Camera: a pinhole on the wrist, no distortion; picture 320 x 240 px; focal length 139.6 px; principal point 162.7 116.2 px. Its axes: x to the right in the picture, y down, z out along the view. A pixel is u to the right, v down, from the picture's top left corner.
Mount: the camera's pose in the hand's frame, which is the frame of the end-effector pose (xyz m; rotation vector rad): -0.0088 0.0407 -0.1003 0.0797 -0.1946 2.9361
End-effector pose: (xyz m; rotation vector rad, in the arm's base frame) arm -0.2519 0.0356 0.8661 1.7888 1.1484 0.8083
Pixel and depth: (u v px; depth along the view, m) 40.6 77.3 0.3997
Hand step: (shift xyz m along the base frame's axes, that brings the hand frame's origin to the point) 0.3907 0.2508 -0.0731
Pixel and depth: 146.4 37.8 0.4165
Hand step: 0.4013 -0.0540 0.0403
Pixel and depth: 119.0 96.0 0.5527
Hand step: 0.4544 0.0463 -0.1715
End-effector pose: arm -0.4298 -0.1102 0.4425 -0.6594 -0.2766 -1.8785
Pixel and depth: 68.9 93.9 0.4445
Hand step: 0.0094 -0.0856 0.4477
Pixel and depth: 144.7 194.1 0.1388
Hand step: -0.0433 0.0361 0.0273
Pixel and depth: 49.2 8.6 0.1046
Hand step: 0.0571 -0.1056 0.0495
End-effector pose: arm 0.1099 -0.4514 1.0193 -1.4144 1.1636 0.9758
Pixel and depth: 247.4 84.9 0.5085
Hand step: -0.1870 0.4716 0.1613
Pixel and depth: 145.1 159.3 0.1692
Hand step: 0.0390 0.0578 -0.0098
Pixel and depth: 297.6 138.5 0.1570
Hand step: -0.0548 0.0851 0.1361
